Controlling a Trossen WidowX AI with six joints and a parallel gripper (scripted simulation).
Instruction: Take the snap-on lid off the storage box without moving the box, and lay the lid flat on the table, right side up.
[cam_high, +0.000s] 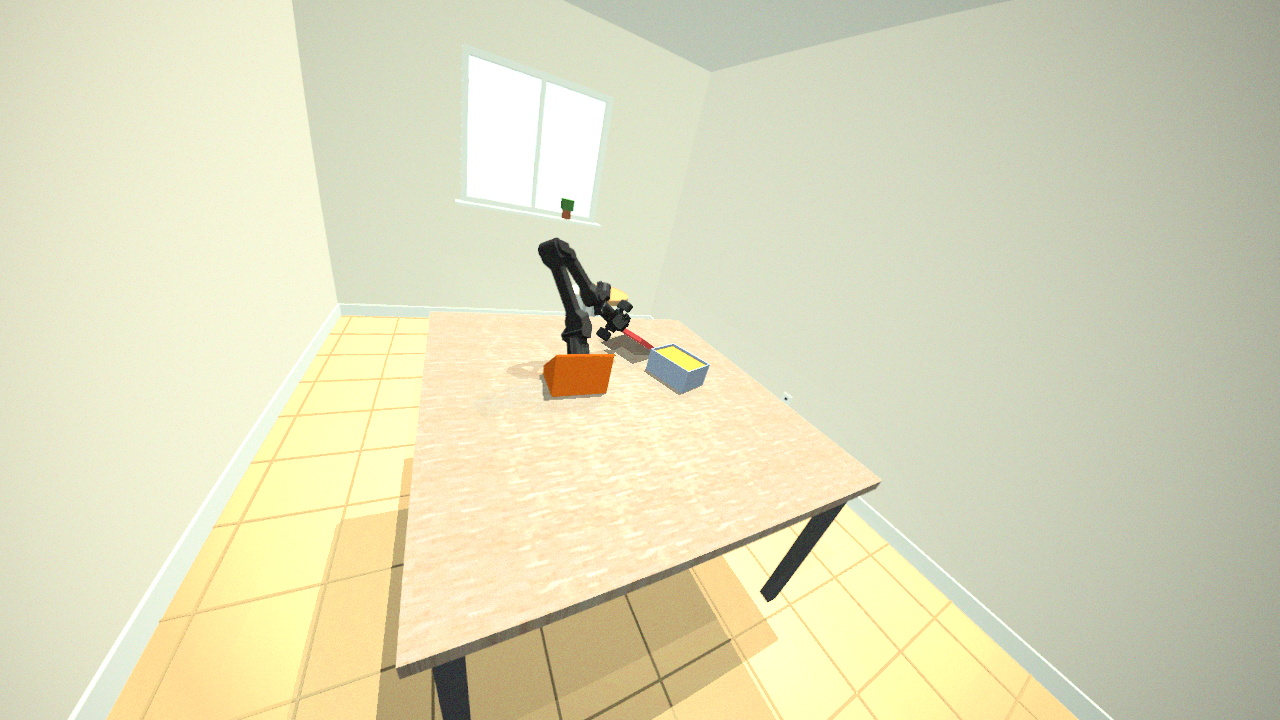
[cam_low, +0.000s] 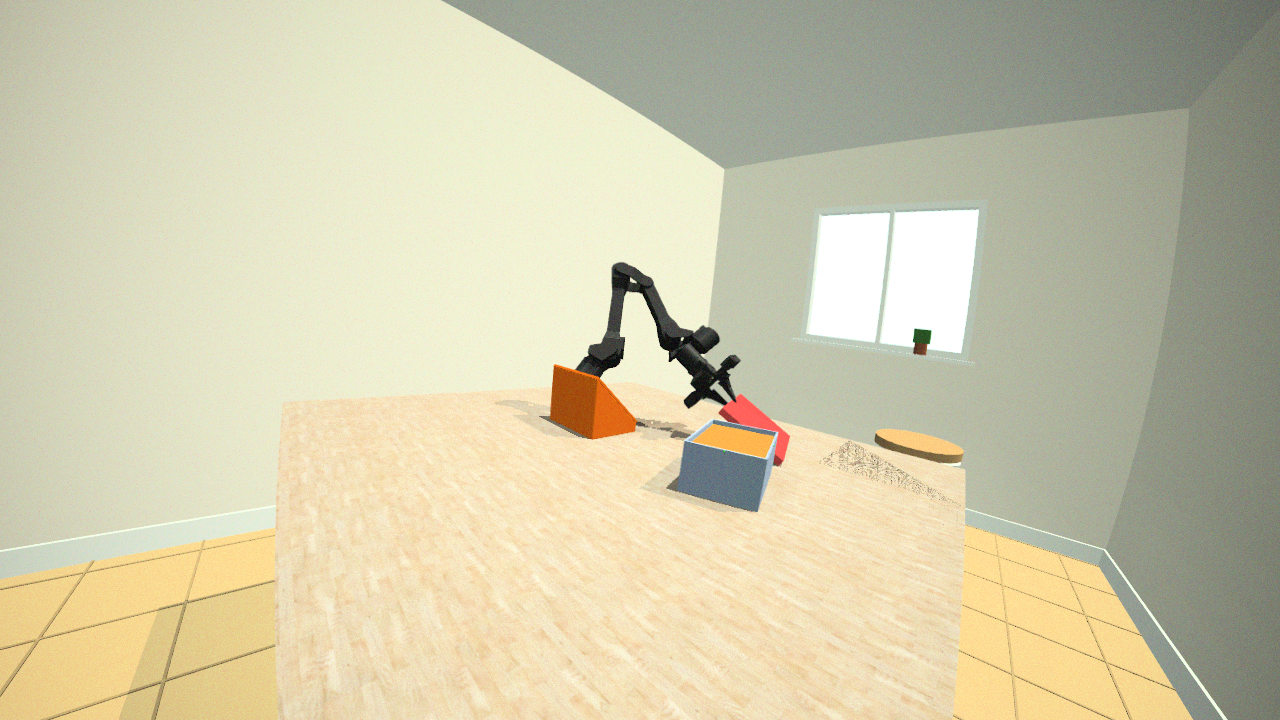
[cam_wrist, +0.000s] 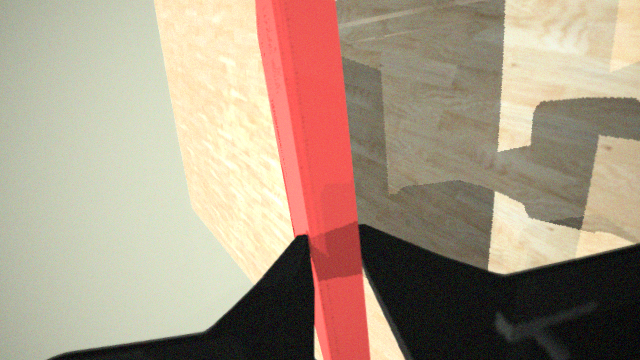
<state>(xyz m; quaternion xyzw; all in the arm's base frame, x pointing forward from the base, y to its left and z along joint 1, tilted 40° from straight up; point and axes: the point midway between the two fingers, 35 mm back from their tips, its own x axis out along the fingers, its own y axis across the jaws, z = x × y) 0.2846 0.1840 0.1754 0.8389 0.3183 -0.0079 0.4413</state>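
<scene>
The red lid is 7 cm ahead of my gripper tip, 4 cm below it and 2 cm to the left of it. Round my gripper tip: blue storage box: 25 cm to the right, 13 cm ahead, 5 cm below.
</scene>
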